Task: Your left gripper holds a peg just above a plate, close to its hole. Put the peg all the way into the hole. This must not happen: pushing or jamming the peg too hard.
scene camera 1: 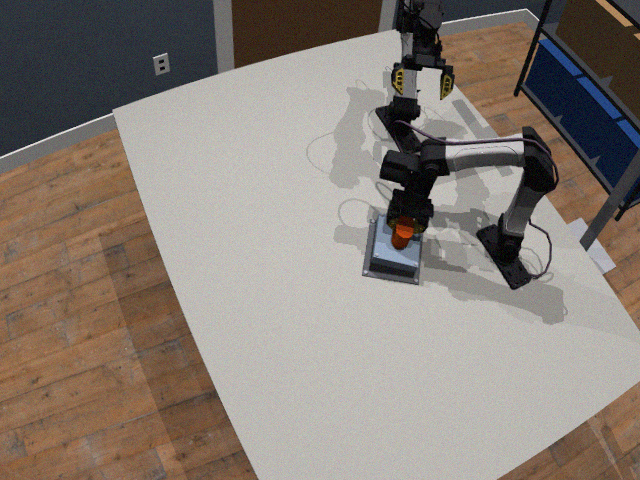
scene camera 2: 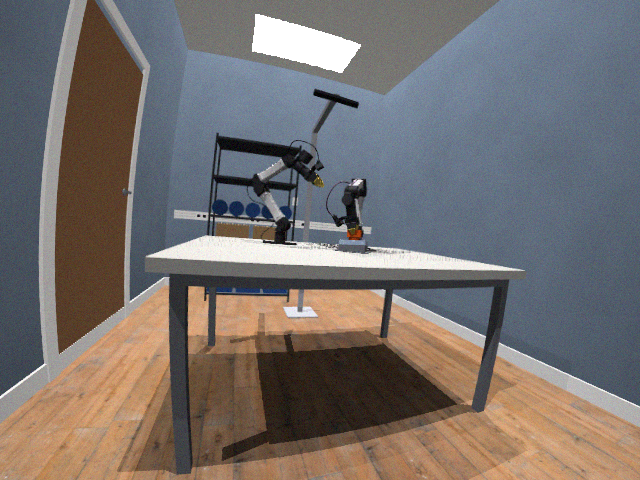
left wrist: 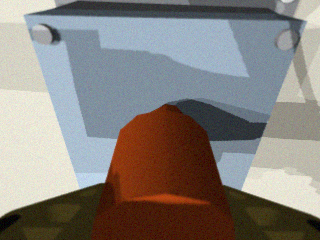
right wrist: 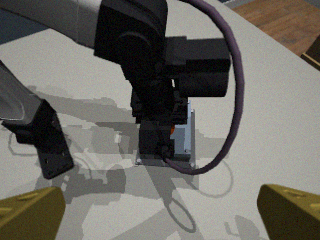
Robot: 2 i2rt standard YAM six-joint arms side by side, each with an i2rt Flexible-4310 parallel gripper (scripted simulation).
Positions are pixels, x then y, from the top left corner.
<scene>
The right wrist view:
my left gripper: 164,119
my right gripper: 161,195
</scene>
